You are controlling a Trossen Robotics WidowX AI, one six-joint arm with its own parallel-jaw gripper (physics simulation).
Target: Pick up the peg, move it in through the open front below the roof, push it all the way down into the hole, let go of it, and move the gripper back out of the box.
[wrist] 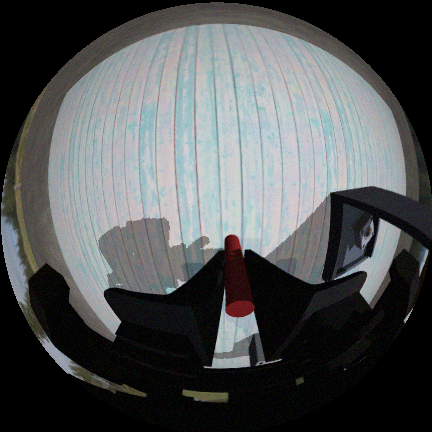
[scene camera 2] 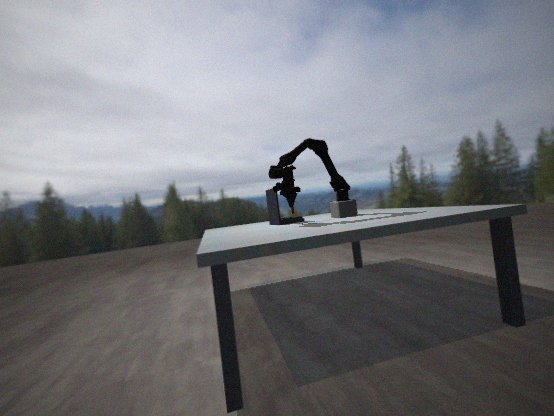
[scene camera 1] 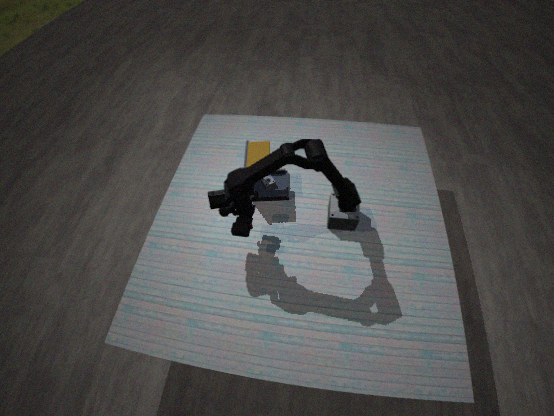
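Pixels of known places: gripper, fingertip midpoint: [wrist: 234, 255] [scene camera 2: 291, 207] [scene camera 1: 248, 223]; arm's base at its link origin: [scene camera 2: 343, 200] [scene camera 1: 347, 204].
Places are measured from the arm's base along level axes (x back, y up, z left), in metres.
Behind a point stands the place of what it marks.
Observation:
The dark box has a yellow roof [scene camera 1: 258, 152] @[x -0.355, y 0.126, z -0.171 m] and a dark wall [scene camera 2: 273, 206] @[x -0.408, y 0.016, z -0.141 m] [wrist: 336, 235] @[x -0.340, y -0.076, z -0.086 m]. The small light block with the hole [scene camera 1: 268, 181] @[x -0.330, y -0.066, z -0.173 m] [wrist: 367, 232] @[x -0.328, y -0.065, z -0.184 m] stands on the box's floor, partly behind the arm in scene camera 1. My gripper [scene camera 2: 291, 202] @[x -0.390, y 0.000, z 0.084 m] [wrist: 234, 255] @[x -0.390, y 0.000, z 0.084 m] is shut on the red peg [scene camera 1: 251, 226] @[x -0.380, y -0.018, z 0.088 m] [scene camera 2: 292, 210] @[x -0.388, y -0.018, z 0.089 m] [wrist: 238, 282] @[x -0.392, y 0.031, z 0.083 m]. The peg sticks out beyond the fingertips, its lower end above the table. In the wrist view the peg is left of the box, outside it. The fingertips are mostly hidden in scene camera 1.
The table top [scene camera 1: 300, 345] @[x -0.190, y -0.098, z 0.508 m] [scene camera 2: 240, 240] @[x -0.746, y -0.099, z 0.374 m] [wrist: 215, 125] @[x -0.510, y -0.099, z 0.082 m] has pale striped boards. The arm's grey base block [scene camera 1: 343, 220] @[x -0.018, y -0.018, z 0.062 m] [scene camera 2: 344, 208] @[x -0.040, y -0.046, z 0.059 m] stands right of the box in both scene views. Shadows of the arm and box lie on the table.

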